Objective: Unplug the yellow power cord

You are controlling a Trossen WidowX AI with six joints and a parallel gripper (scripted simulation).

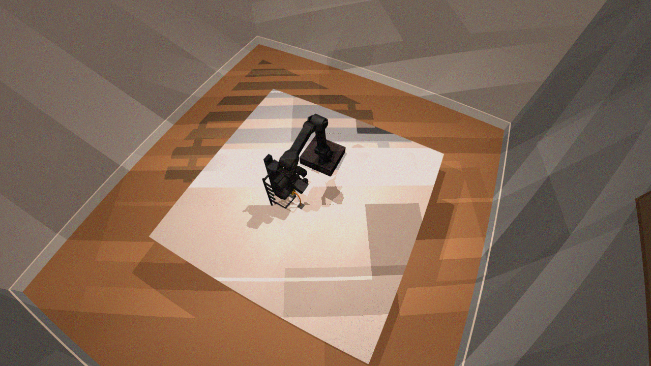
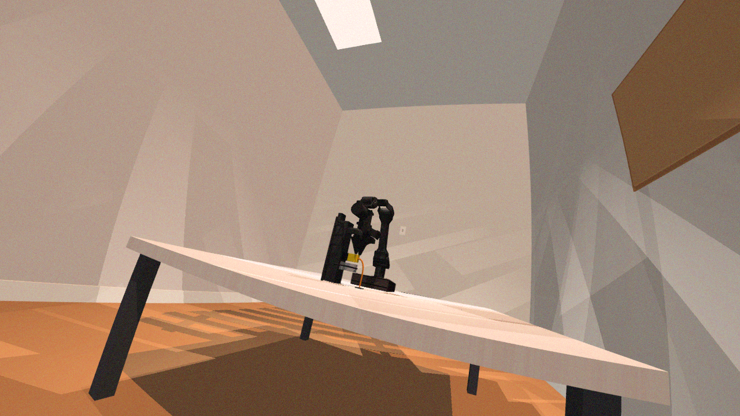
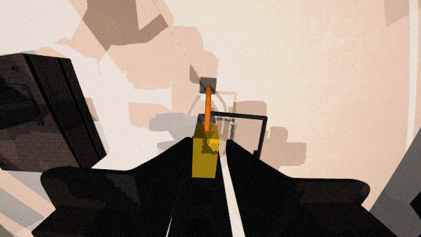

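My gripper tip is now 4 cm to the left of the yellow plug and 1 cm above it.
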